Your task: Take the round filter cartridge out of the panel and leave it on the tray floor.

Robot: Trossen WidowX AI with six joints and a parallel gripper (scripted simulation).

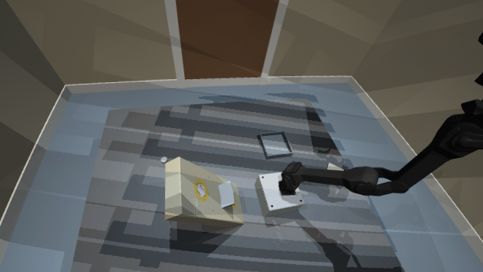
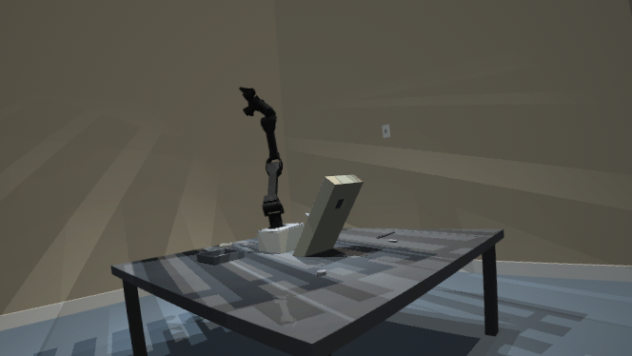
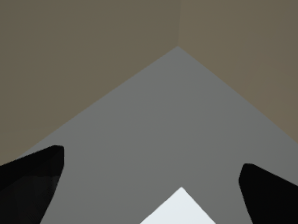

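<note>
Right now my gripper tip is 64 cm short of the grey filter cartridge, 61 cm above it and 3 cm to the right of it. Round my gripper tip: tan card 83 cm below, 14 cm to the right, 7 cm behind; dark tray 83 cm below, 30 cm to the right, 24 cm ahead; beige service panel 69 cm below, 59 cm ahead, 2 cm to the left.
</note>
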